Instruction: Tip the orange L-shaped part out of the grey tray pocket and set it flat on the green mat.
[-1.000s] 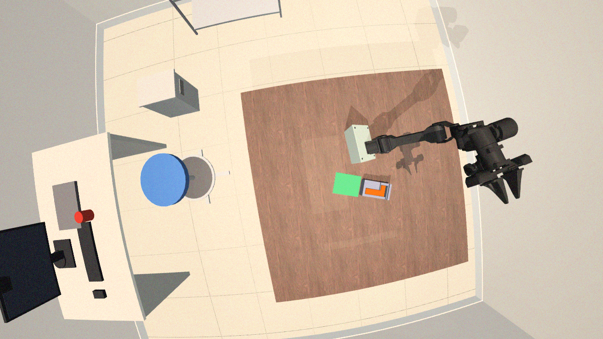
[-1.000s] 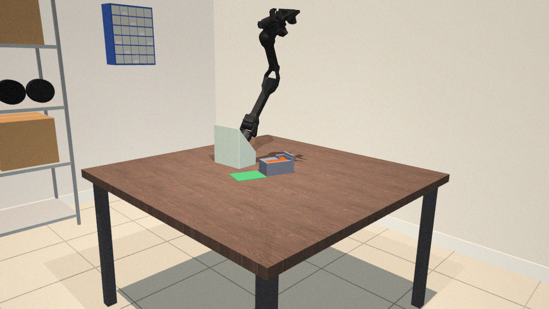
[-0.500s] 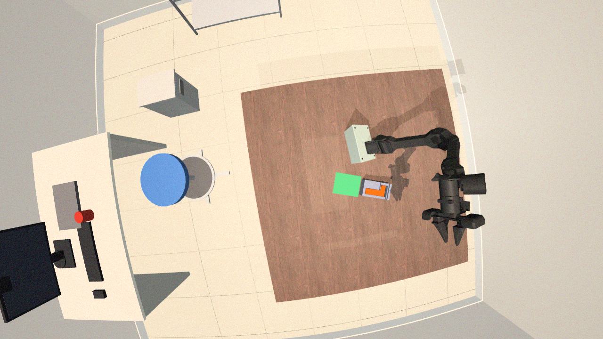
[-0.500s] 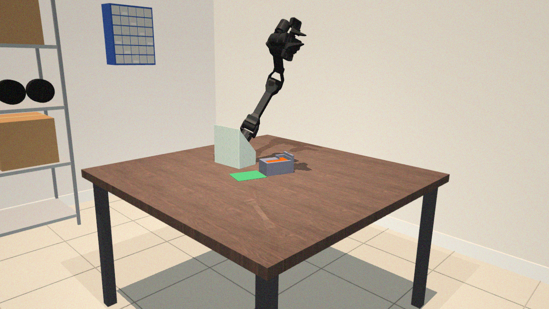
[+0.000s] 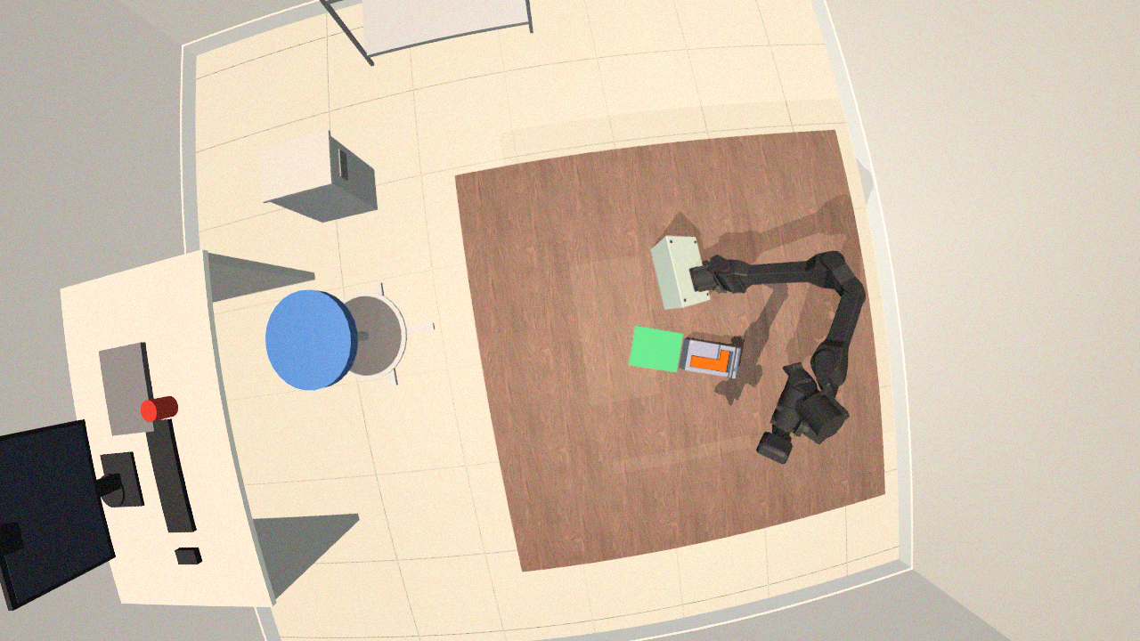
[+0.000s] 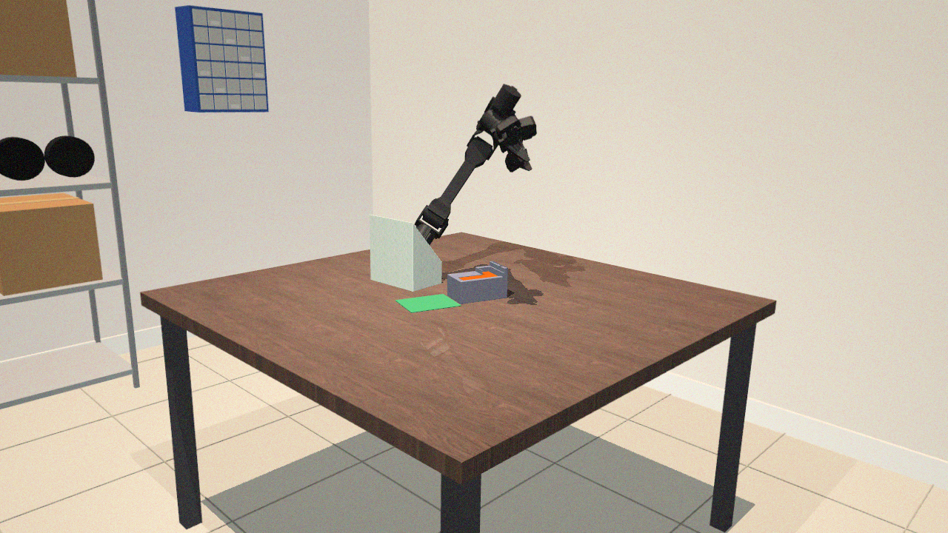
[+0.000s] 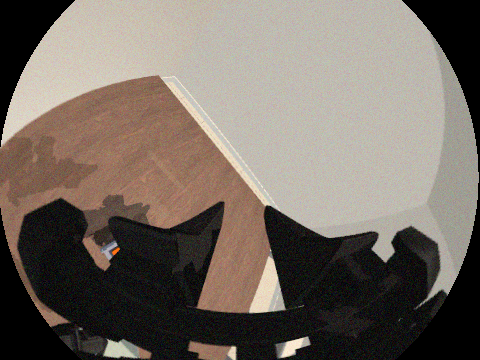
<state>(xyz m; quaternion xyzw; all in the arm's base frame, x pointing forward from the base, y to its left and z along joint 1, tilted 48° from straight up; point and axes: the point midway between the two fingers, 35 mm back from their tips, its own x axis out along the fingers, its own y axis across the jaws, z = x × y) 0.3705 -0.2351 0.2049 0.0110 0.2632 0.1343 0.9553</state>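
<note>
My gripper tip is now 17 cm past the orange L-shaped part, 3 cm to the right of it and 35 cm above it. Round my gripper tip: green mat: 24 cm behind, 13 cm to the right, 41 cm below.
</note>
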